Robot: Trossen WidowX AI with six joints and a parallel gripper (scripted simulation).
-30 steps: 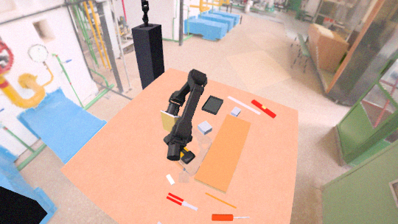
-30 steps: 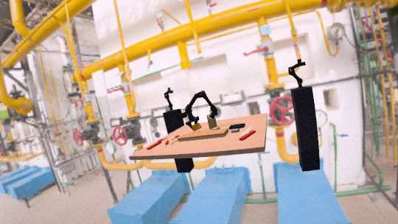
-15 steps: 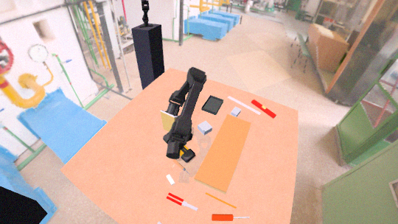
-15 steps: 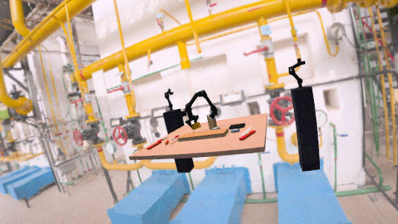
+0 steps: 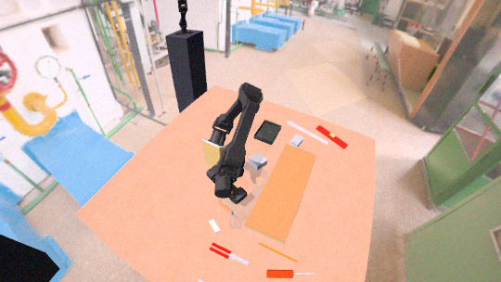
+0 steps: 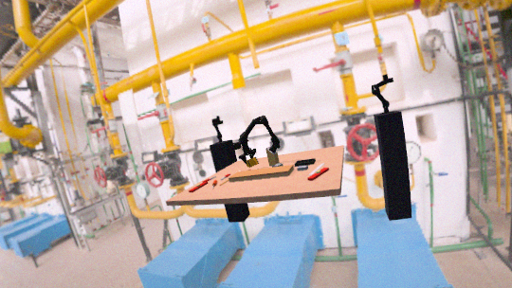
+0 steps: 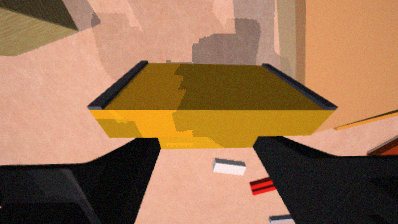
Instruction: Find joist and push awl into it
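My gripper tip is 7 cm above the awl, 4 cm to the left of it and 4 cm short of it. From my gripper tip the other things lie so: white block: 14 cm to the right, 7 cm below, 1 cm ahead; yellow stud finder: 2 cm ahead; pencil: 29 cm ahead, 13 cm to the right, 7 cm below.
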